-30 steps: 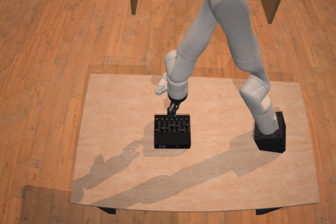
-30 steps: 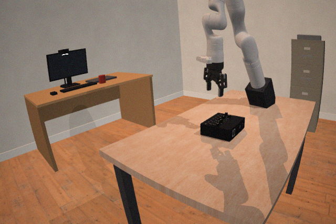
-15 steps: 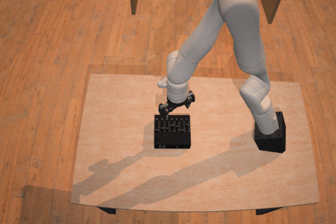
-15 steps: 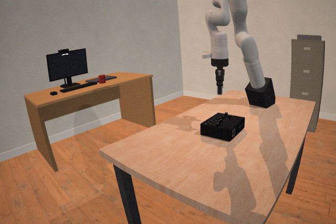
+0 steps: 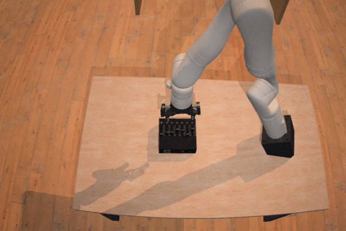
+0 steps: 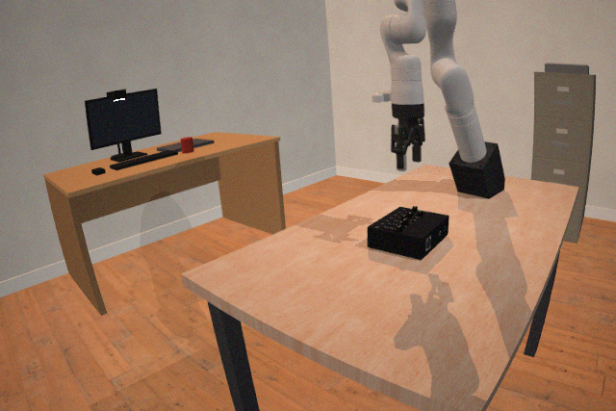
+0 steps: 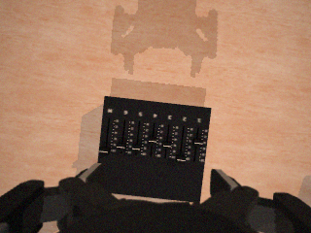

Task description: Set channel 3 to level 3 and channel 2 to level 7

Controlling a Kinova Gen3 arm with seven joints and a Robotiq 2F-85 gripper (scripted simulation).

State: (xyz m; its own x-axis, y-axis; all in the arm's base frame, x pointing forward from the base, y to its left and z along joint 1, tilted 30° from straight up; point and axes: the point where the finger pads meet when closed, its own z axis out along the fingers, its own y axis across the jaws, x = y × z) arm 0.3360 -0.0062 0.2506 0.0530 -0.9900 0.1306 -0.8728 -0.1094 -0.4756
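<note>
Now: hand 130 mm above the channel 2 fader cap, 40 mm past it and 10 mm to the right of it. Also, from my hand: channel 3 fader cap 130 mm below, 20 mm behind.
</note>
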